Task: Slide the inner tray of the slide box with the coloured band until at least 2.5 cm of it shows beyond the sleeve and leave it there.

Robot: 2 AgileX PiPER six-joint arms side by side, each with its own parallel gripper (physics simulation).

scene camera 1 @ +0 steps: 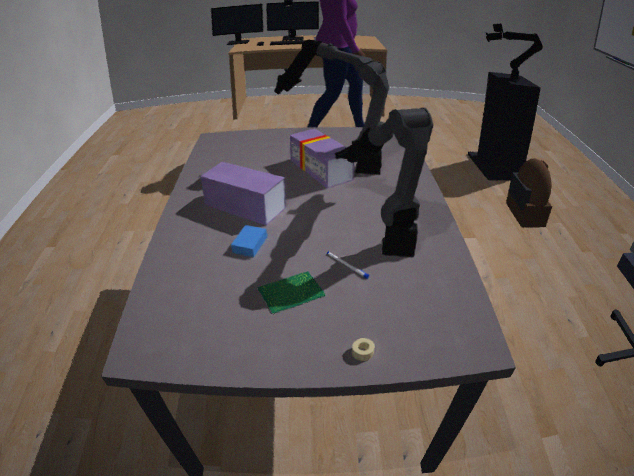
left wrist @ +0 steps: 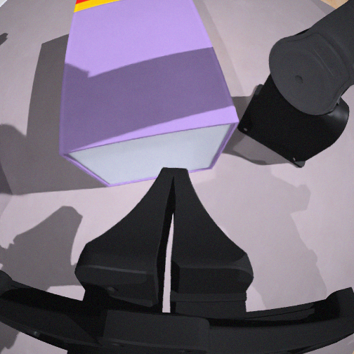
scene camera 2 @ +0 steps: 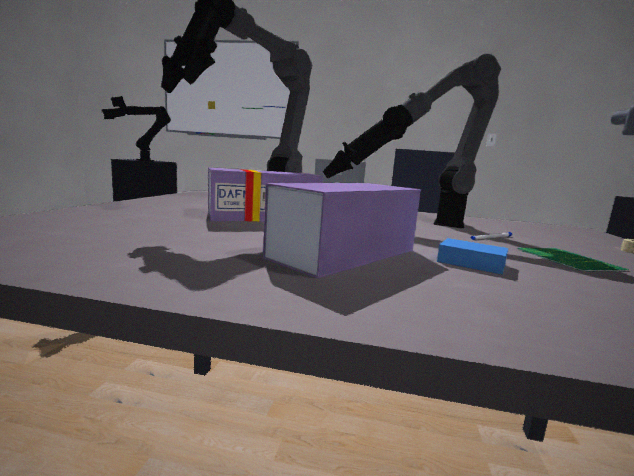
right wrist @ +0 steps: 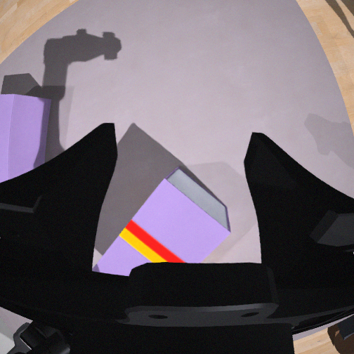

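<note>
The slide box with the red and yellow band (scene camera 1: pixel 327 148) (scene camera 2: pixel 230 176) (left wrist: pixel 140 40) (right wrist: pixel 175 215) lies on the table, lengthwise. Its inner tray's pale grey end face (scene camera 1: pixel 340 171) (left wrist: pixel 150 152) (right wrist: pixel 201 197) looks about flush with the sleeve's rim; the other end is hidden in the left wrist view. My left gripper (scene camera 1: pixel 337 154) (scene camera 2: pixel 326 174) (left wrist: pixel 174 182) is shut and empty. Its tips overlap the lower edge of the grey face in the left wrist view; I cannot tell whether they touch. My right gripper (scene camera 1: pixel 278 90) (scene camera 2: pixel 179 85) (right wrist: pixel 182 142) is open and empty, high above the table.
A plain purple box (scene camera 1: pixel 240 177) (scene camera 2: pixel 368 225) (right wrist: pixel 25 135) stands near the banded one. A blue block (scene camera 1: pixel 249 240) (scene camera 2: pixel 472 255), a green sheet (scene camera 1: pixel 291 292) (scene camera 2: pixel 573 258), a marker (scene camera 1: pixel 348 264) (scene camera 2: pixel 491 236) and a tape ring (scene camera 1: pixel 363 355) lie farther along the table.
</note>
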